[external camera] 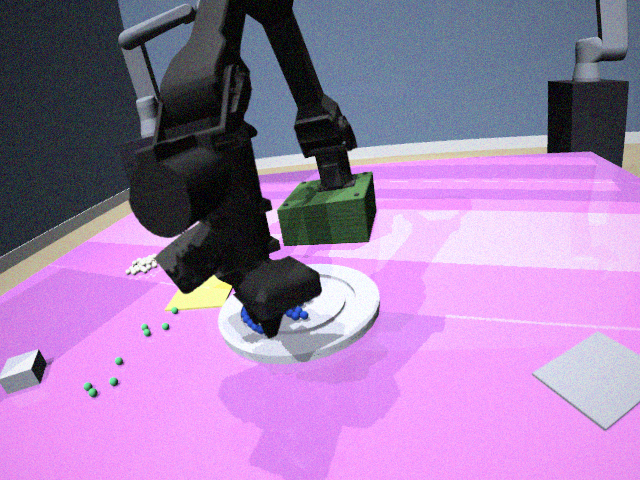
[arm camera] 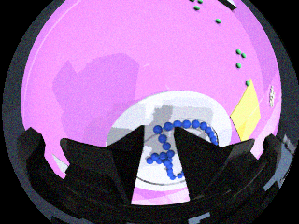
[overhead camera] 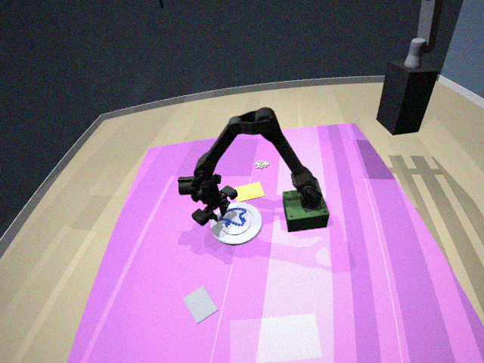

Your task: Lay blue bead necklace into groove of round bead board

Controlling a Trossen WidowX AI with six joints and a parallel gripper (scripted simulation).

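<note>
The round white bead board lies 6 cm behind my gripper tip, 2 cm to the left of it and 1 cm below it. Round my gripper tip: yellow sheet (13 cm to the right, 13 cm behind, 2 cm below); grey tile (33 cm to the left, 8 cm ahead, 2 cm below); cube (30 cm to the right, 9 cm ahead).
</note>
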